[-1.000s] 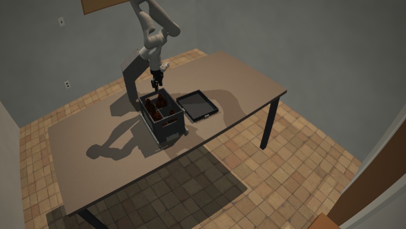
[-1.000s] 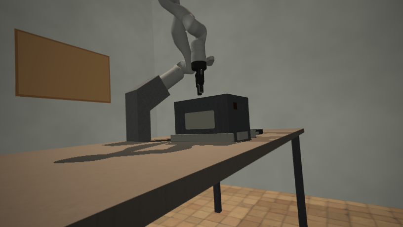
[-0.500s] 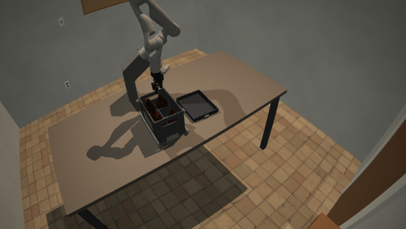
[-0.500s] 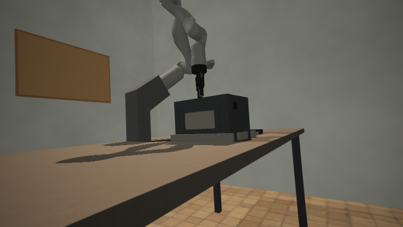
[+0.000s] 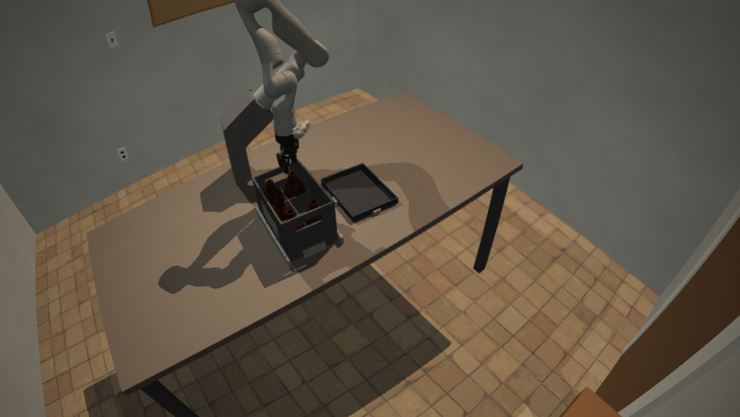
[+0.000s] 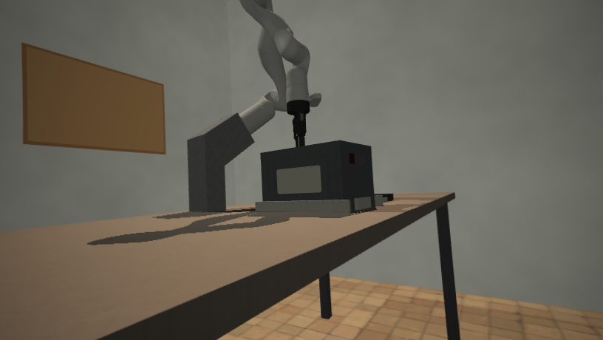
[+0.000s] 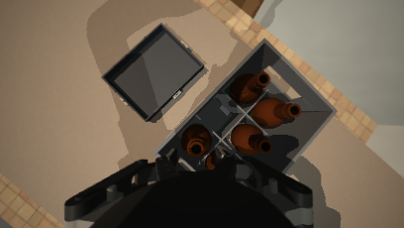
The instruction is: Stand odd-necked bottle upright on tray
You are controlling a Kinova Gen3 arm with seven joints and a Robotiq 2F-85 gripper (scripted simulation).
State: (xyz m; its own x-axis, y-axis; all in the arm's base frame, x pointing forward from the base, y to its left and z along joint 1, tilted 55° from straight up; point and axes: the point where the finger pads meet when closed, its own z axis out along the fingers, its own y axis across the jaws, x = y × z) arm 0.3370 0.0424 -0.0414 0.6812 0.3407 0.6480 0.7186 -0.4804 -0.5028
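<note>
The glass bottle lies 11 cm below my hand. The rest, counted from my hand: dark tray (23 cm to the left, 19 cm below, 4 cm ahead); then crate (12 cm below, 9 cm ahead, 4 cm to the right).
</note>
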